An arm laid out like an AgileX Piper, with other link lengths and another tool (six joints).
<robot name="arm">
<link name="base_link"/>
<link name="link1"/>
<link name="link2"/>
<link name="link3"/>
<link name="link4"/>
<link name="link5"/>
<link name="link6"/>
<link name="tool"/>
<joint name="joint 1" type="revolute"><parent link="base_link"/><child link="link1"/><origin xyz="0 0 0.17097"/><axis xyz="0 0 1"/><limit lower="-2.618" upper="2.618"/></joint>
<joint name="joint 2" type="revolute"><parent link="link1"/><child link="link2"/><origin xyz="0 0 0"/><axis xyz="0 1 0"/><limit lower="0" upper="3.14"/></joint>
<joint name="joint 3" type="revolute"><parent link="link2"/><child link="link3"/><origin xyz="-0.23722 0 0.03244"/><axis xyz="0 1 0"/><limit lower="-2.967" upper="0"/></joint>
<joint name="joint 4" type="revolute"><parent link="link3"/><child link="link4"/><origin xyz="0.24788 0 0.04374"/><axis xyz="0.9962 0 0.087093"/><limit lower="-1.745" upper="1.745"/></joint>
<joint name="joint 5" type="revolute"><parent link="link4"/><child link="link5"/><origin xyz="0 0 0"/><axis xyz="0 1 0"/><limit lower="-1.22" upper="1.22"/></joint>
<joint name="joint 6" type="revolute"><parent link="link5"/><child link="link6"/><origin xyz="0.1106 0 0.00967"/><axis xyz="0.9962 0 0.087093"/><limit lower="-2.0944" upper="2.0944"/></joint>
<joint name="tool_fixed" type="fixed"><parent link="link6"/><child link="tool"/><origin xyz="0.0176 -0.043 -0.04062" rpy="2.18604 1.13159 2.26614"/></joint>
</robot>
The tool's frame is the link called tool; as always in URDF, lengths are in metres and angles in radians.
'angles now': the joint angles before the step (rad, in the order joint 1, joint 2, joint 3, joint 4, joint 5, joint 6). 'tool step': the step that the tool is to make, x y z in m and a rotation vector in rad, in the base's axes. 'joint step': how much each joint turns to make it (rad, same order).
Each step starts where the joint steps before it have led.
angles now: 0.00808, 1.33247, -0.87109, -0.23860, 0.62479, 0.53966
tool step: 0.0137, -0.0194, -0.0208, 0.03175, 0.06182, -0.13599
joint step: -0.08892, 0.14639, -0.06424, -0.00301, -0.01126, 0.06013
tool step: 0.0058, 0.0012, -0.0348, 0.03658, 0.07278, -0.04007
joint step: -0.00836, 0.13079, -0.00015, 0.00441, -0.05049, 0.04523
